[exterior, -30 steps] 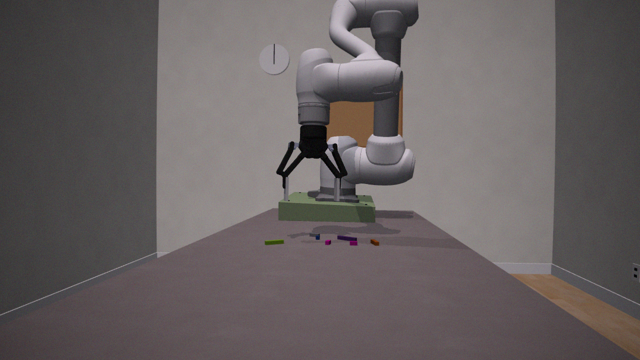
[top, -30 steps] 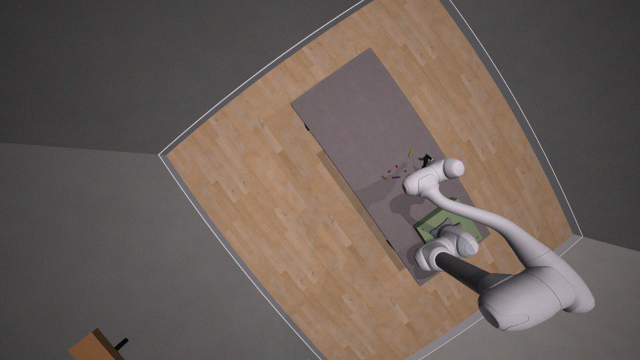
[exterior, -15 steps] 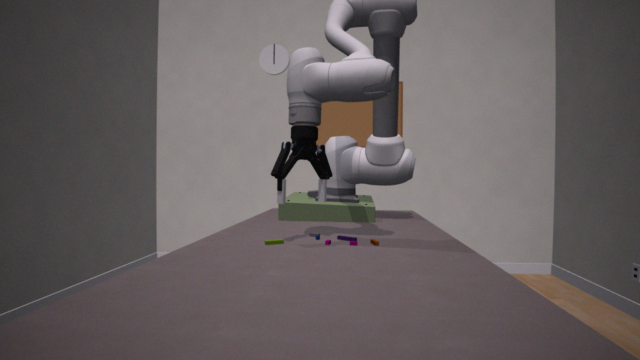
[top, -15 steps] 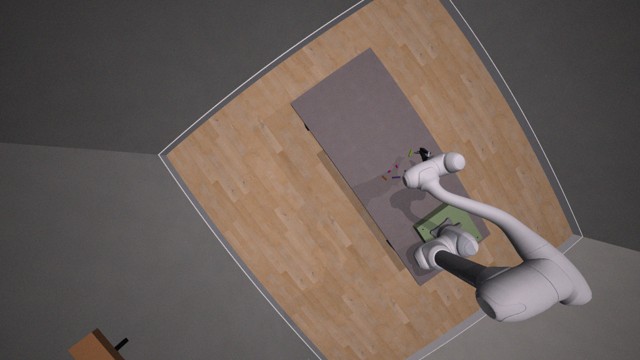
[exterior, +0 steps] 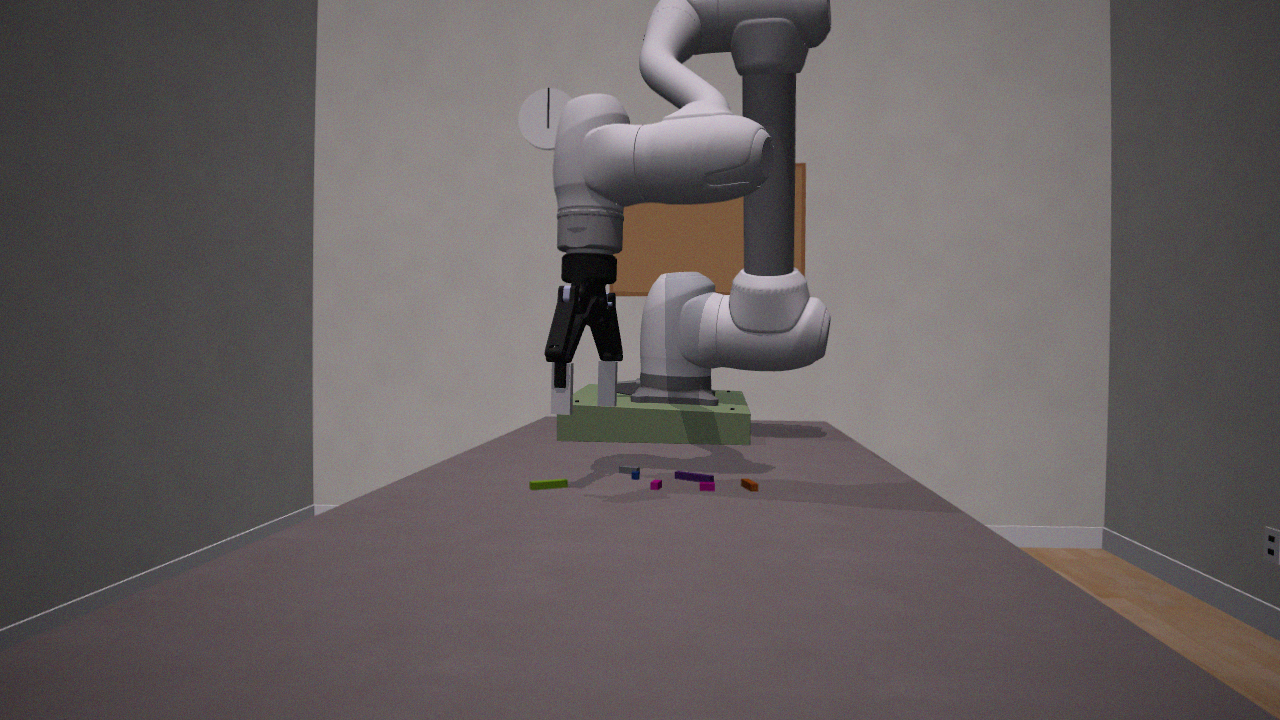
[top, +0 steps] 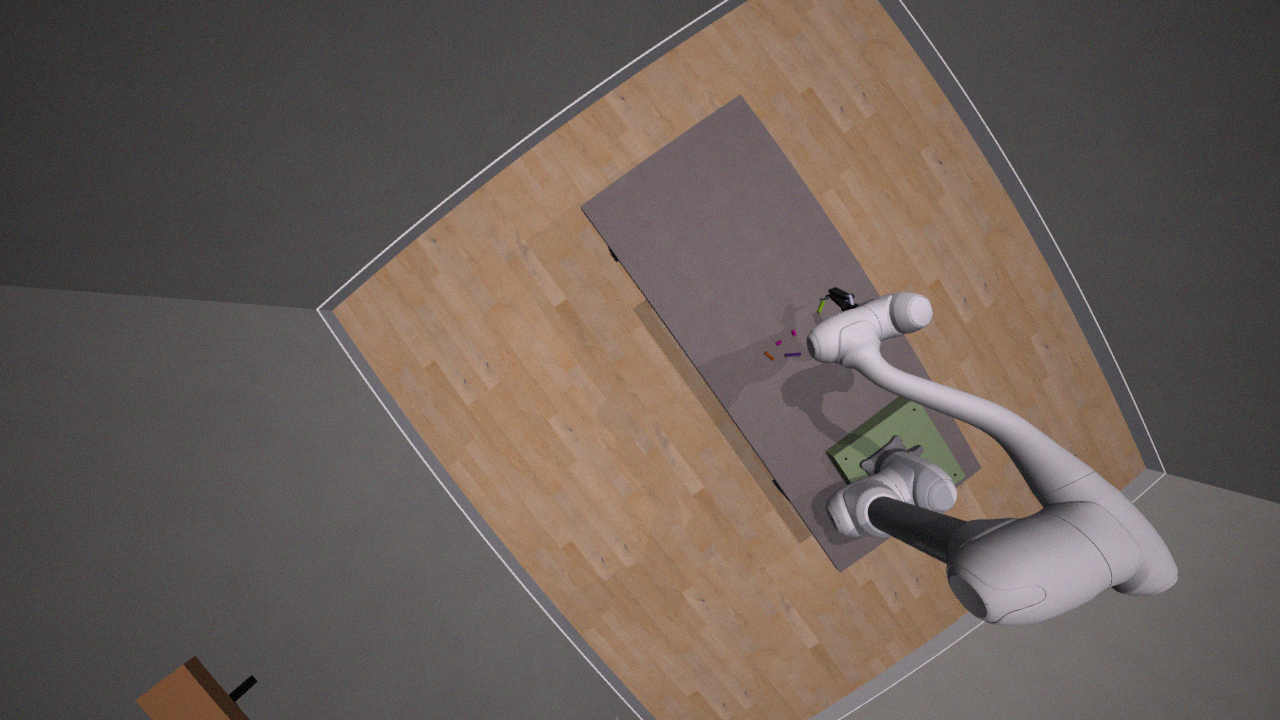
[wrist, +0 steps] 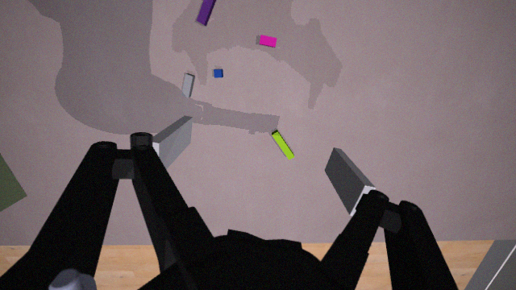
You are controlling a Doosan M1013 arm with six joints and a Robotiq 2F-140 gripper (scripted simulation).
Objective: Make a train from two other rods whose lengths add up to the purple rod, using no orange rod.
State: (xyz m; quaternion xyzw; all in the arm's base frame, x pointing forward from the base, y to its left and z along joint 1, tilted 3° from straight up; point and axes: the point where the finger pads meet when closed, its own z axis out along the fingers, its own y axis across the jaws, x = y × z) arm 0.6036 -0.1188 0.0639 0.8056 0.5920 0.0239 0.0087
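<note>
The lime rod is 11 cm below my hand, 5 cm to the right of it and 3 cm ahead of it. The rest, counted from my hand: blue rod 11 cm below, 7 cm to the left, 5 cm behind; purple rod 15 cm to the left, 11 cm below, 5 cm behind; grey rod 11 cm below, 10 cm behind, 5 cm to the left.
</note>
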